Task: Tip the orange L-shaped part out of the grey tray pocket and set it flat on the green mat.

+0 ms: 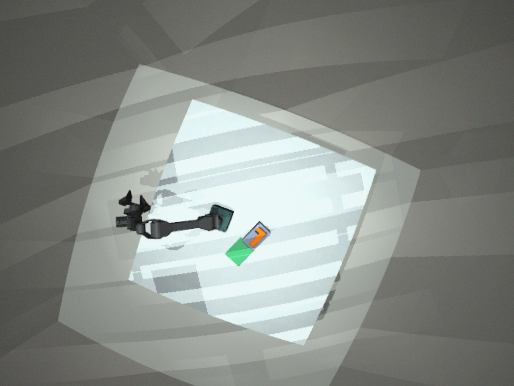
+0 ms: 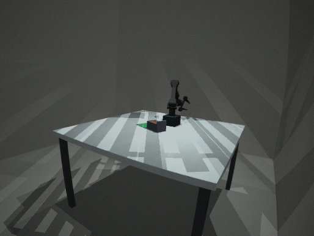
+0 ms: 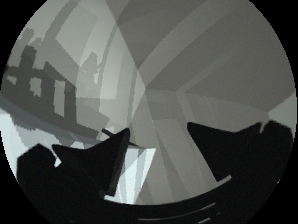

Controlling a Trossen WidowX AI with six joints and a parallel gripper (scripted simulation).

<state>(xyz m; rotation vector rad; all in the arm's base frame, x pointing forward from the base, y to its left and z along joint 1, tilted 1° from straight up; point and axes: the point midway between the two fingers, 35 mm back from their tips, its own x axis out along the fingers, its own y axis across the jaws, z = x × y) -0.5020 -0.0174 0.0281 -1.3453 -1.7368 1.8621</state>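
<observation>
My gripper tip is now 78 cm short of the orange L-shaped part, 3 cm to the left of it and 6 cm above it. The rest, counted from my gripper tip: green mat (70 cm ahead, 18 cm to the right, 12 cm below).
</observation>
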